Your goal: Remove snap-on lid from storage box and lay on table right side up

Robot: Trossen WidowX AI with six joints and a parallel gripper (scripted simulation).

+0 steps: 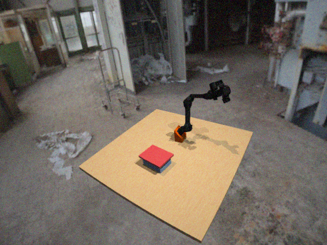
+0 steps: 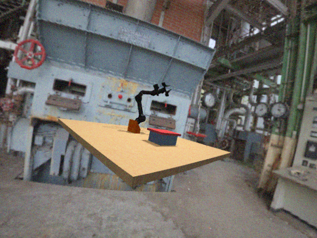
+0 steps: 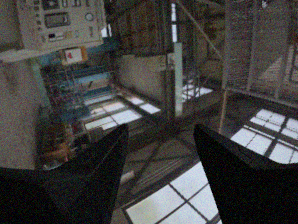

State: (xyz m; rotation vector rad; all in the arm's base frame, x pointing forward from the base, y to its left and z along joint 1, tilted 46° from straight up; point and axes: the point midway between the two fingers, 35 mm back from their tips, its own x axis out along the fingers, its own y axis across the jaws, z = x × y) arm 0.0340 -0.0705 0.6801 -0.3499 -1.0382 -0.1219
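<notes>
The lid lies 360 mm ahead of my gripper tip, 520 mm to the right of it and 530 mm below it. The rest, counted from my gripper tip: storage box: 360 mm ahead, 520 mm to the right, 580 mm below.
</notes>
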